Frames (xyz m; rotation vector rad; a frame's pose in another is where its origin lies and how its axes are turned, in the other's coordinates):
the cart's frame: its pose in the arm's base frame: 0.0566 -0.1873 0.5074 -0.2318 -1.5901 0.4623
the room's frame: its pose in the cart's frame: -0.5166 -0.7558 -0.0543 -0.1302 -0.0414 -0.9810
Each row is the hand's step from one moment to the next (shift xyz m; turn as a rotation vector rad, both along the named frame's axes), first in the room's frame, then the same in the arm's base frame.
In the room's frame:
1: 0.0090 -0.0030 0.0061 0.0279 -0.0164 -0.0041
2: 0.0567 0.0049 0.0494 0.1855 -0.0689 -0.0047
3: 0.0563 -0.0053 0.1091 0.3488 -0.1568 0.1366
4: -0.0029 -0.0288 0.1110 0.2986 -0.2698 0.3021
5: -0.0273 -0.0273 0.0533 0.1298 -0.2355 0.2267
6: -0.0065 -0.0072 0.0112 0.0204 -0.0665 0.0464
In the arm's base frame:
1: -0.0062 -0.0074 0.0058 0.0040 -0.0284 0.0155
2: -0.0512 -0.0265 0.0485 0.0024 -0.1551 0.1230
3: -0.1104 -0.0365 0.0399 -0.1393 -0.3185 0.2098
4: -0.1094 -0.0259 -0.0230 -0.2977 -0.3931 0.1002
5: -0.0511 -0.0105 -0.0401 -0.2190 -0.2743 -0.0225
6: -0.0106 -0.0031 -0.0098 -0.0438 -0.0686 -0.0193

